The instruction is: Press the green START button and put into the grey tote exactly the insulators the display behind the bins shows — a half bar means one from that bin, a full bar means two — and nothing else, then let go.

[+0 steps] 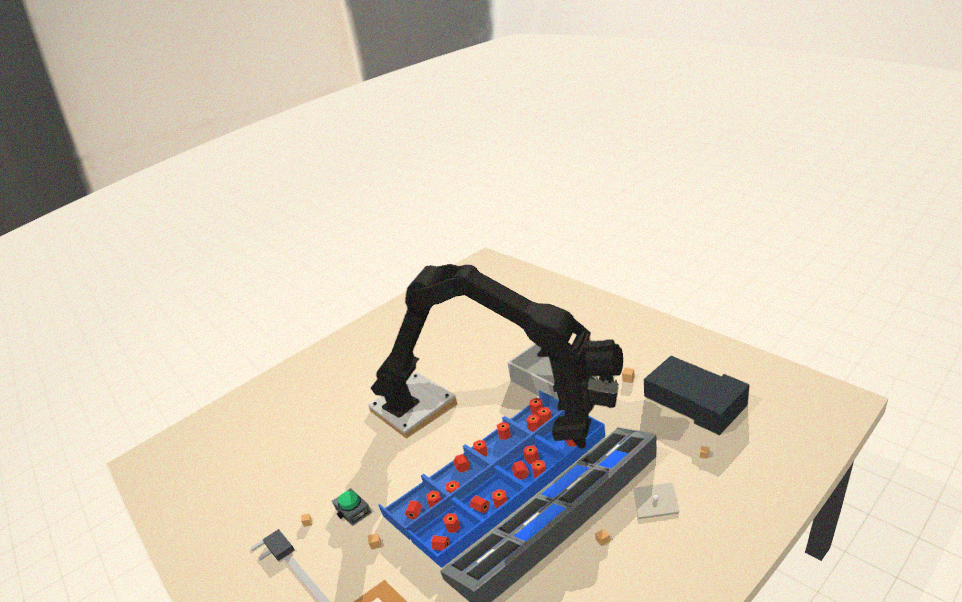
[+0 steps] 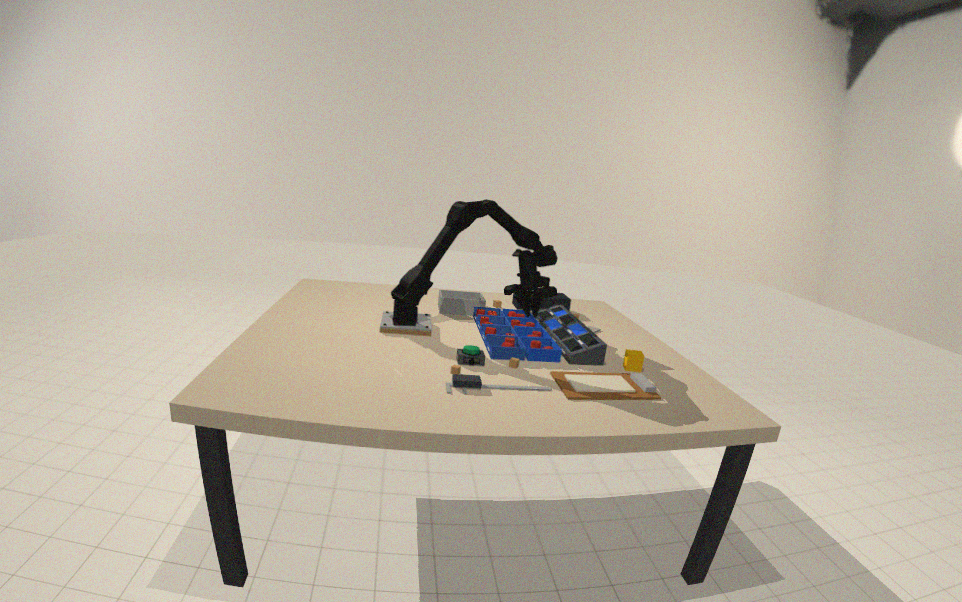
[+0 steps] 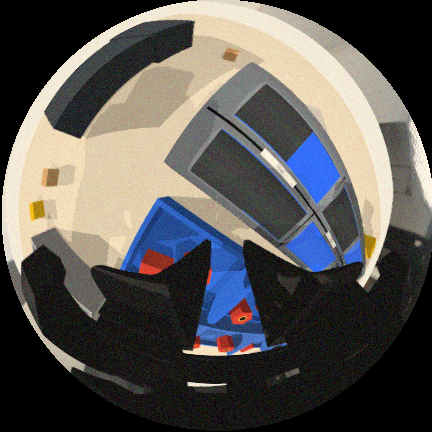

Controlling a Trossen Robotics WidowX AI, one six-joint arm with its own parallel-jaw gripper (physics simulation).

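Pixels of known places: gripper, fingertip midpoint: (image 1: 583,443) (image 2: 531,317) (image 3: 226,244); arm's base, link origin: (image 1: 400,404) (image 2: 403,322).
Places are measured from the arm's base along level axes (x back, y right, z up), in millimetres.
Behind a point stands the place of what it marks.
My gripper (image 1: 571,437) @(x -420, y -119, z 5 mm) (image 2: 532,310) @(x -420, y -119, z 5 mm) (image 3: 226,244) @(x -420, y -119, z 5 mm) points down into the blue bins (image 1: 434,545) (image 2: 505,352) (image 3: 165,202), at the end compartment nearest the display. Its fingers are partly closed, with blue bin showing between the tips. One red insulator (image 3: 156,261) @(x -377, y -161, z 3 mm) lies left of the fingers; red bits of another show behind the left finger. Other red insulators (image 1: 530,452) @(x -350, y -41, z 9 mm) (image 2: 535,344) (image 3: 241,314) @(x -352, y -52, z 9 mm) fill several compartments. The grey display (image 1: 649,447) @(x -545, y -164, z 20 mm) (image 2: 594,352) @(x -477, y 270, z 13 mm) (image 3: 187,150) @(x -464, y -181, z 9 mm) shows three blue bars. The grey tote (image 1: 526,374) @(x -194, y -212, z 24 mm) (image 2: 461,303) @(x -203, y -211, z 16 mm) (image 3: 75,275) @(x -286, y -247, z 6 mm) stands behind the bins; its inside is mostly hidden. The green button (image 1: 348,500) @(x -158, y 267, z 18 mm) (image 2: 471,349) @(x -145, y 280, z 16 mm) stands near the bins.
A dark block (image 1: 695,393) @(x -548, y -335, z 29 mm) (image 3: 120,75) @(x -513, y -315, z -3 mm) stands beyond the display's end. A light plate (image 1: 656,502) @(x -615, y -81, z -17 mm) lies beside the display. Small wooden cubes (image 1: 602,536) (image 3: 50,177) and a yellow cube (image 2: 633,359) @(x -573, y 319, z 11 mm) are scattered. A clipboard-like frame (image 2: 560,383) @(x -331, y 416, z -16 mm) and a black-ended rod (image 1: 278,545) @(x -119, y 425, z -3 mm) (image 2: 466,381) @(x -106, y 442, z -4 mm) lie in front.
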